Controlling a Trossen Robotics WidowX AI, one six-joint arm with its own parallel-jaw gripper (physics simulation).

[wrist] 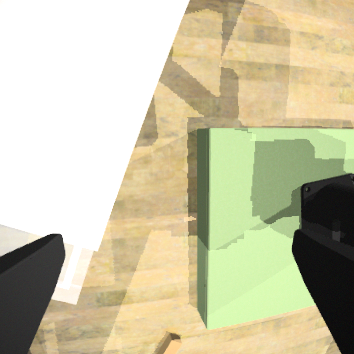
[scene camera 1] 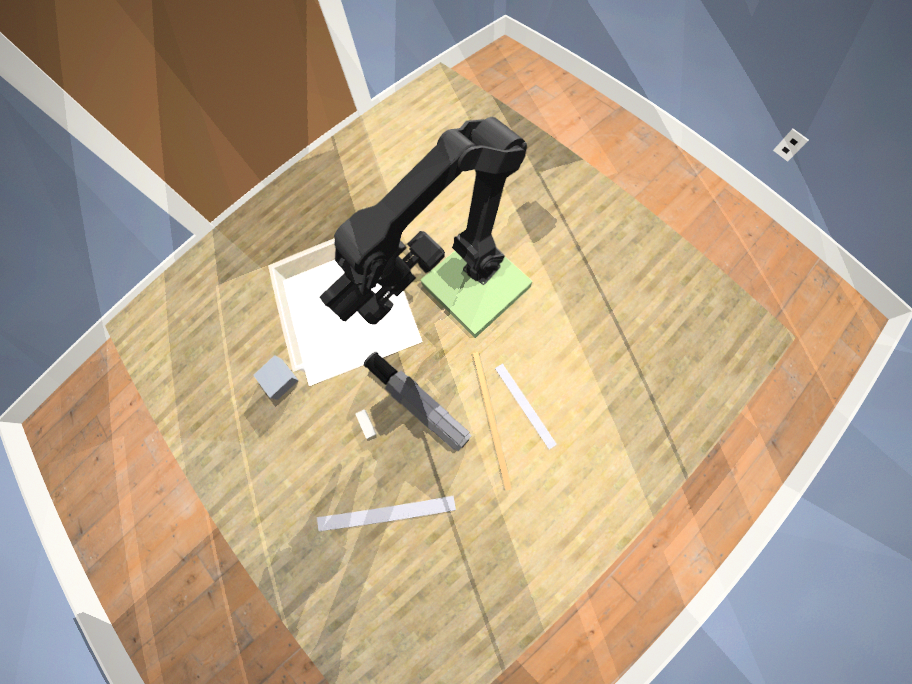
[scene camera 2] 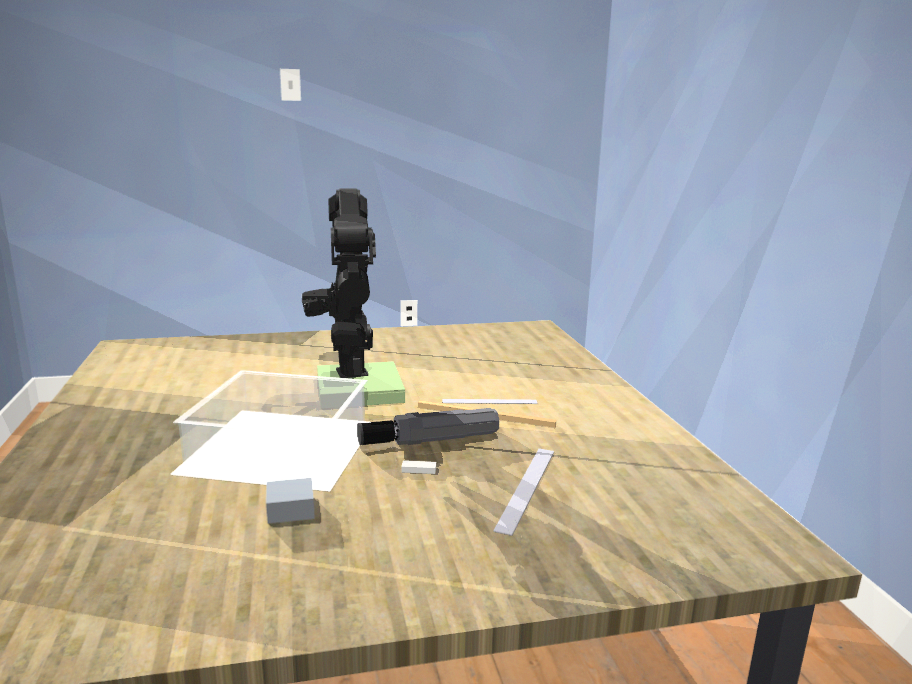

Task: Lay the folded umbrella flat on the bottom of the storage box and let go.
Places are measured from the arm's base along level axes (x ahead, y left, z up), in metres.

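Pixels of known places: gripper, fingertip midpoint: [wrist: 179, 243] [scene camera 1: 408, 286] [scene camera 2: 340, 353]; arm's base at its link origin: [wrist: 328, 210] [scene camera 1: 481, 267] [scene camera 2: 352, 372].
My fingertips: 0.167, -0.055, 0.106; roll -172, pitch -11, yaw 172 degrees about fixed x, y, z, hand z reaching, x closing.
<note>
For each thing: its top centre in the pictures, then the offset to it from my fingertips, as dx, dy, dz.
- folded umbrella at its top centre: [scene camera 2: 429, 412] [scene camera 1: 413, 398] +0.159, +0.140, -0.081
- storage box at its top centre: [scene camera 2: 277, 399] [scene camera 1: 333, 293] +0.105, -0.139, -0.042
- grey block at its top centre: [scene camera 2: 289, 489] [scene camera 1: 272, 376] +0.336, -0.148, -0.103
- small white block at its top centre: [scene camera 2: 419, 464] [scene camera 1: 365, 423] +0.271, +0.086, -0.127
- tan strip at its top centre: [scene camera 2: 485, 410] [scene camera 1: 491, 418] +0.086, +0.287, -0.127
The folded umbrella [scene camera 1: 419, 404] [scene camera 2: 445, 427], grey with a black handle, lies outside the storage box. Its handle end is beside the box's near edge; whether they touch is unclear. The storage box [scene camera 1: 324, 353] [scene camera 2: 279, 449] [wrist: 75, 100] has a white bottom and pale, see-through walls; the arm hides part of it in scene camera 1. My gripper [scene camera 1: 401, 278] [wrist: 179, 243] is open and empty, raised between the box and the arm's green base. In the wrist view, its left finger is by the box's corner and its right finger is over the green base.
The green base block [scene camera 1: 478, 312] [scene camera 2: 383, 379] [wrist: 235, 200] stands beside the box. A grey block [scene camera 1: 275, 376] [scene camera 2: 290, 500] and a small white block [scene camera 1: 365, 424] [scene camera 2: 419, 467] lie nearby. A tan strip [scene camera 1: 489, 419] and two pale strips [scene camera 1: 525, 404] [scene camera 1: 386, 513] lie around the umbrella.
</note>
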